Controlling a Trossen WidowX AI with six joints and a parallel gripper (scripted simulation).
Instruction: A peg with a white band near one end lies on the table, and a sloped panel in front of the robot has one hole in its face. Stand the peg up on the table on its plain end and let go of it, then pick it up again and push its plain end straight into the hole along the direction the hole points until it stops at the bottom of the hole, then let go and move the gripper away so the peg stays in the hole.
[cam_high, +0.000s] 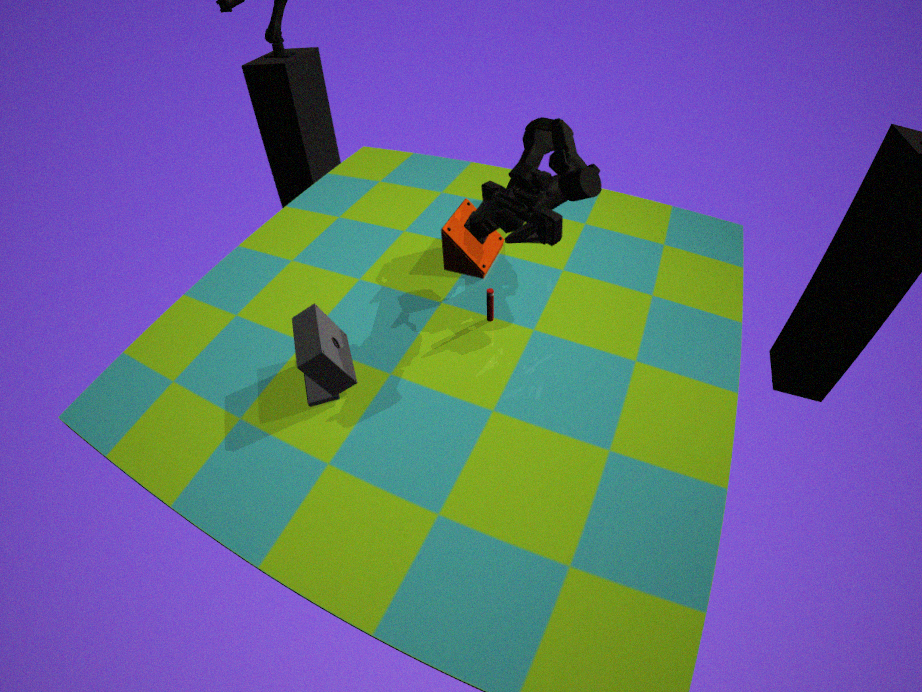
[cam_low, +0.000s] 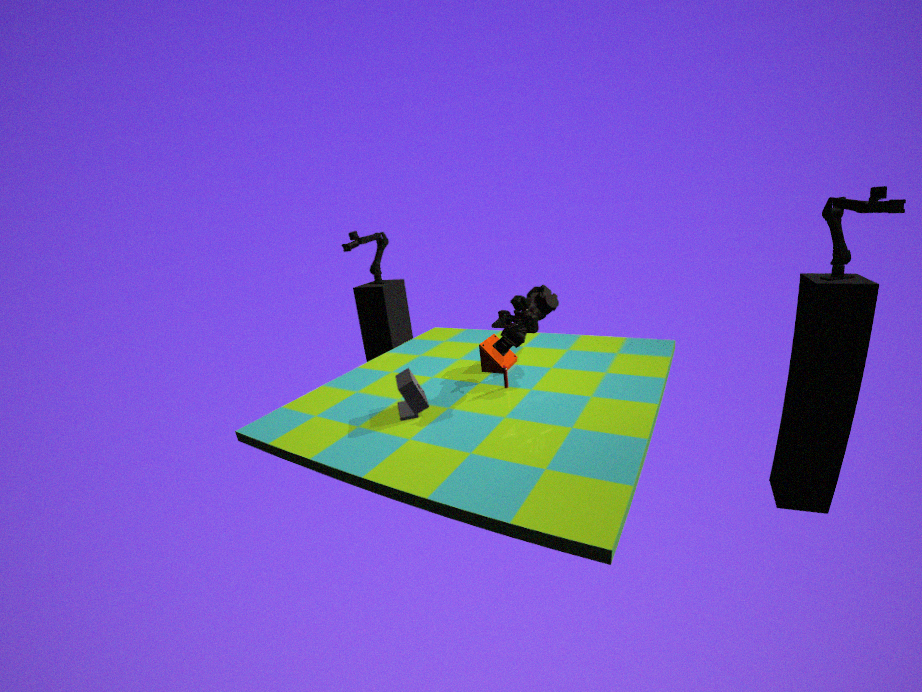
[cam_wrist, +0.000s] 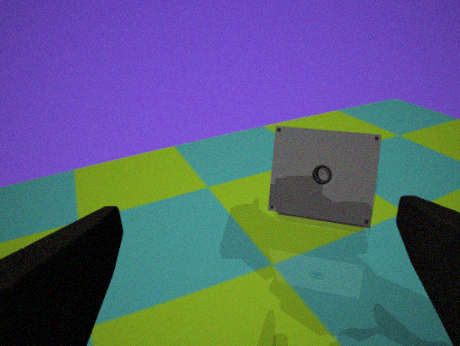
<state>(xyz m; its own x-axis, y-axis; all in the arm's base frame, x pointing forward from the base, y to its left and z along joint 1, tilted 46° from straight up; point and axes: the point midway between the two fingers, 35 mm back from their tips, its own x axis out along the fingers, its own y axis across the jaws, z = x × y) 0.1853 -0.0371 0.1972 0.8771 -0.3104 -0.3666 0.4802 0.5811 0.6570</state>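
My gripper tip is 17 cm above the peg and 1 cm past it. Round my gripper tip: grey foot (26 cm to the right, 25 cm ahead, 22 cm below); then grey sloped panel (24 cm to the right, 24 cm ahead, 16 cm below).
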